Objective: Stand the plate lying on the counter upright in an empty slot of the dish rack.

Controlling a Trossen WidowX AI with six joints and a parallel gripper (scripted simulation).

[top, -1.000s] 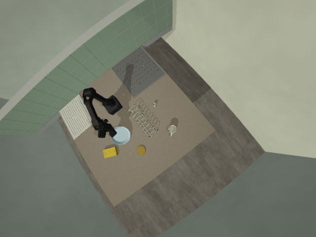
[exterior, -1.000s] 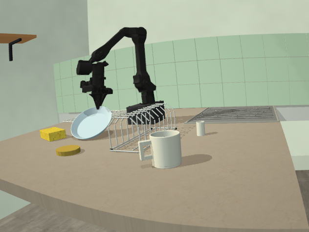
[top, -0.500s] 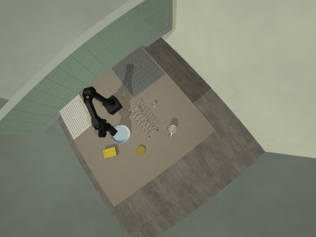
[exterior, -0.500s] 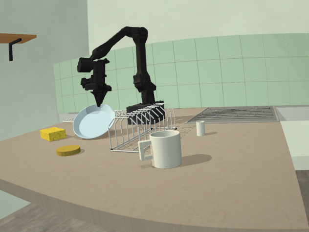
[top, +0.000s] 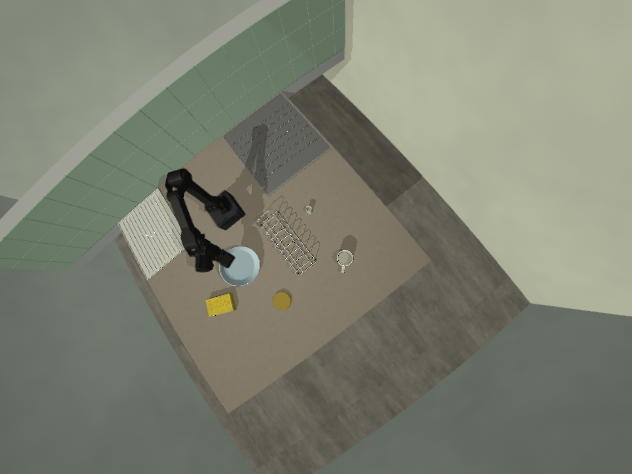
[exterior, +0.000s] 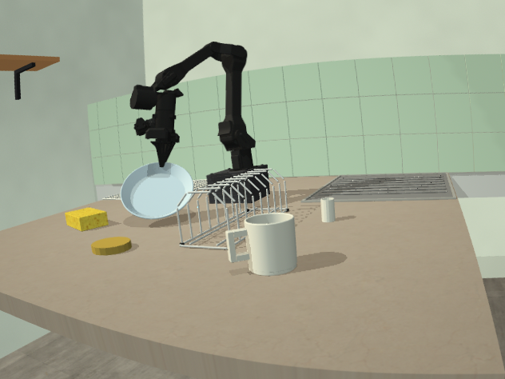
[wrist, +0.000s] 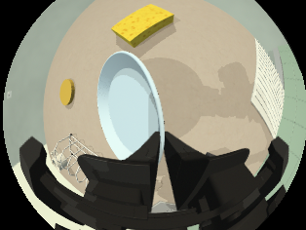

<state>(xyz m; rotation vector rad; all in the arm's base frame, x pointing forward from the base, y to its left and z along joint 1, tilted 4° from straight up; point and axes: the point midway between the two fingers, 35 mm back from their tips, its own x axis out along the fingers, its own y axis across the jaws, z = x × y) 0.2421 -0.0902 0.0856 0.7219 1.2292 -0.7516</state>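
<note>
My gripper is now 60 mm short of the pale blue plate, 30 mm to the right of it and 90 mm above it. The rest, counted from my hand: white drying mat: 380 mm behind, 410 mm to the right, 170 mm below; yellow disc: 310 mm ahead, 130 mm to the left, 160 mm below; small white cup: 30 mm behind, 460 mm to the left, 160 mm below.
</note>
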